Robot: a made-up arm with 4 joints.
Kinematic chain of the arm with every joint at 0, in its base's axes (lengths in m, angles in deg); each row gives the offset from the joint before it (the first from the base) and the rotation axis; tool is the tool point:
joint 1: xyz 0 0 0.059 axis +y
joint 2: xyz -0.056 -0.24 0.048 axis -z
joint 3: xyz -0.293 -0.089 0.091 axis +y
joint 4: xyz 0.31 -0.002 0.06 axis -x
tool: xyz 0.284 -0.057 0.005
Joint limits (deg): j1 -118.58..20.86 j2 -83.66..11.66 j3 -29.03..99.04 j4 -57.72..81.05
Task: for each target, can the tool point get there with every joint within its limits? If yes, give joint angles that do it. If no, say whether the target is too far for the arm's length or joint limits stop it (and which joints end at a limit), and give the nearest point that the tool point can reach.
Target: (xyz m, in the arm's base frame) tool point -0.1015 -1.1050 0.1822
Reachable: no: joint limits stop it (at a limit: joint 2) | nearest point -0.1346 -0.4453 0.2224 | short by 0.662 m
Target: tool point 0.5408 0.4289 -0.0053
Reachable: no: joint limits stop it (at a limit: joint 1) | nearest point 0.2042 0.0152 0.1261 | short by 0.549 m
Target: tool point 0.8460 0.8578 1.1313
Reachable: no: too far | nearest point 0.2709 -0.0783 0.5079 | short by 1.263 m
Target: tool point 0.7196 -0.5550 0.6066
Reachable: no: joint limits stop it (at a limit: joint 1, joint 2) | nearest point 0.3834 -0.5456 0.3220 | short by 0.441 m
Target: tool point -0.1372 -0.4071 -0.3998
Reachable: yes | joints -2.62 -25.41 88.62 68.61
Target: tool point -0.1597 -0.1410 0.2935
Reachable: yes | joints -101.29 -42.34 5.74 -35.16
